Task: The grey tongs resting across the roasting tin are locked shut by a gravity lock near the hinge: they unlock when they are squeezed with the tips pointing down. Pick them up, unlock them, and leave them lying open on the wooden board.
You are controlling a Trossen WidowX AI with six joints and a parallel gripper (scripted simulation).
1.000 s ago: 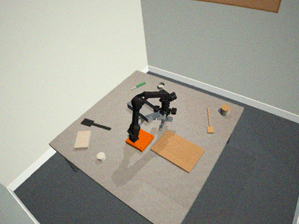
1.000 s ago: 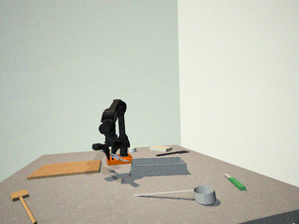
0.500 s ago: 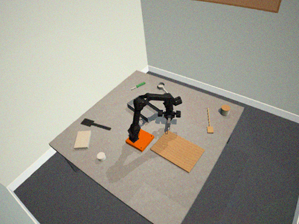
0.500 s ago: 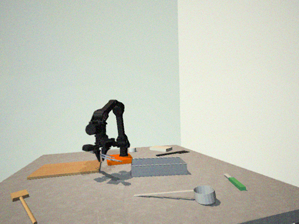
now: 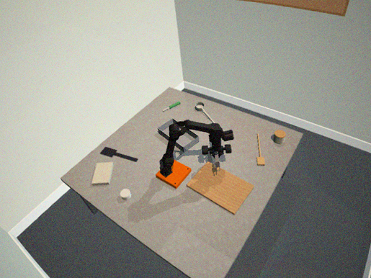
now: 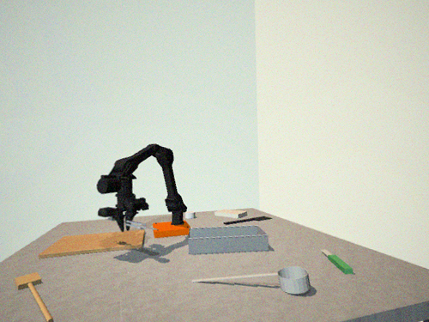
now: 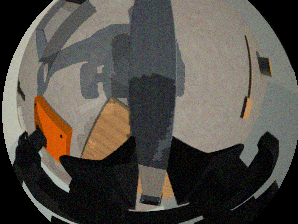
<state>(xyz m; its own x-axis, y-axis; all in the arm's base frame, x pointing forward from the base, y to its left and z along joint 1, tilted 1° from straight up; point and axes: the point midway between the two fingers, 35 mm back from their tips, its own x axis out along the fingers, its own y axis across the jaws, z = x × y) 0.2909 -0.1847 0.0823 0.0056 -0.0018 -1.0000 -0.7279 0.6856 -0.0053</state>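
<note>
Right now my gripper tip is 14 cm to the left of the wooden board, 12 cm past it and 7 cm above it. Round my gripper tip: white puck: 58 cm behind, 25 cm to the left, 6 cm below; then cork-lidded jar: 48 cm ahead, 18 cm to the right, 4 cm below; then grey roasting tin: 40 cm to the left, 5 cm below.
</note>
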